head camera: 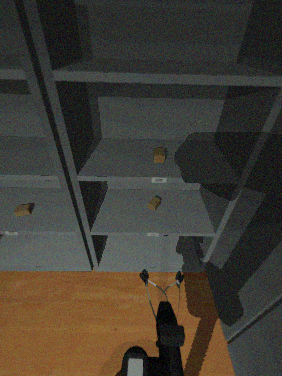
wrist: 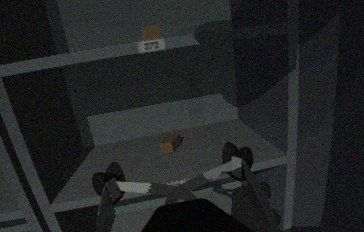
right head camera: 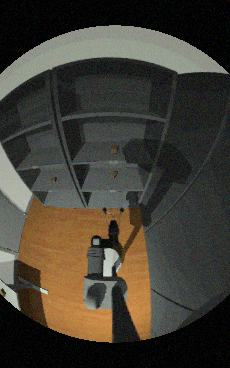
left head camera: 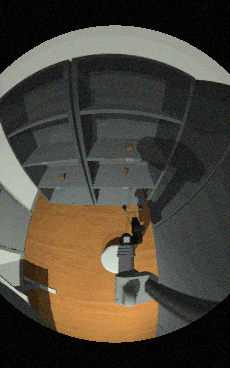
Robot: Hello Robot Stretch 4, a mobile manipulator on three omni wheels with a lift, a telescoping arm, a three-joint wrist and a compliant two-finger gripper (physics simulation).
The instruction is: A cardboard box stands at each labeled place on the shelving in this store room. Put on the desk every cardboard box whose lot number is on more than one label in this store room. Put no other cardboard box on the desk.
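Places are measured from the robot's base along level axes (x up, y right, z ahead), in millimetres.
Pixels of known places: gripper, fingertip midpoint: [head camera: 161, 271] [wrist: 173, 165] [right head camera: 112, 207] [left head camera: 131, 204]; robot's base at its link origin: [right head camera: 105, 260] [left head camera: 116, 257].
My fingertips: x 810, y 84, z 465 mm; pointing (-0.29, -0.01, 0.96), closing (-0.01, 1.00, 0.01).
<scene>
Ahead of a thing's pixels: the offset from my fingertips to its top centre. "spot": to the spot under its first point.
Three small brown cardboard boxes sit in the grey shelving. One {dx +204, dy -6, dz +602 mm} [head camera: 159, 155] [left head camera: 129, 147] [right head camera: 114, 149] [wrist: 151, 33] is on the upper shelf of the right bay, above a white label {spot: dx +135, dy -5, dz +415 mm} [head camera: 159, 180] [wrist: 151, 45] that seems to read 372 or 272, blurred. Another {dx -254, dy +0, dz +672 mm} [head camera: 154, 202] [left head camera: 125, 171] [right head camera: 114, 174] [wrist: 170, 143] is on the shelf below; its label {spot: dx -319, dy -6, dz +415 mm} [head camera: 153, 234] is unreadable. A third {dx -254, dy -942, dz +538 mm} [head camera: 23, 209] [left head camera: 61, 176] [right head camera: 53, 180] is in the left bay, its label [head camera: 11, 233] unreadable. My gripper [head camera: 162, 276] [left head camera: 132, 207] [right head camera: 113, 211] [wrist: 173, 165] is open and empty, in front of the right bay.
A dark upright divider [head camera: 63, 150] separates the bays. A grey cabinet-like surface [left head camera: 200, 240] [right head camera: 185, 250] stands to the right. At the lower left, part of the pale desk [right head camera: 10, 297] shows with a small brown box [right head camera: 2, 291] at the view's edge. My shadow falls across the shelving's right side.
</scene>
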